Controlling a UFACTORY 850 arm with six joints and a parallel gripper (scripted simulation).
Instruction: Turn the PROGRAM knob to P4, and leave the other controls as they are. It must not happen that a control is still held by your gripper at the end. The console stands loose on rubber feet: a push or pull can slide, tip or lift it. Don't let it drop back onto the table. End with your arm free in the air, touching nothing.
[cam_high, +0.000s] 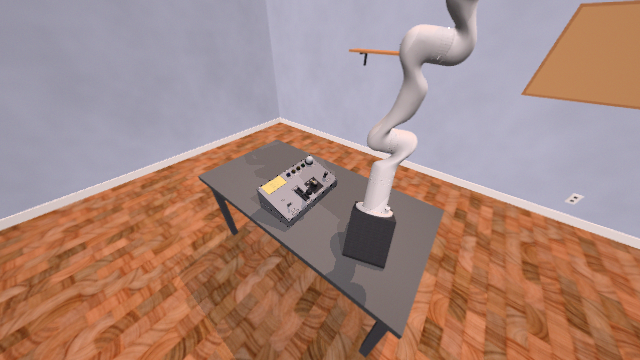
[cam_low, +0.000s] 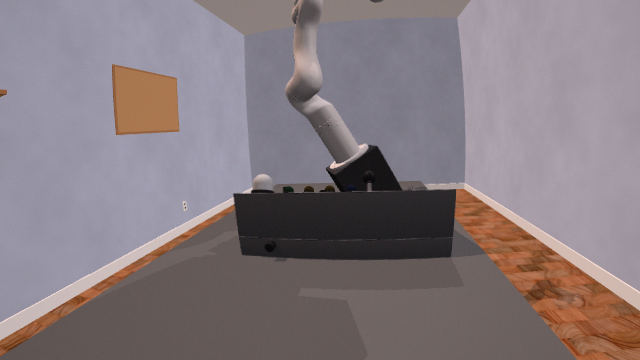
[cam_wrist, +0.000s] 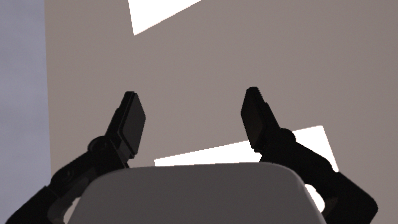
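My hand is 108 cm above the black ball-ended lever, 44 cm short of it and 6 cm to the left of it. The rest, counted from my hand: mode knob 109 cm below, 48 cm ahead, 29 cm to the right; then grey console 111 cm below, 50 cm ahead, 11 cm to the right; then check toggle 109 cm below, 45 cm ahead, 7 cm to the left.
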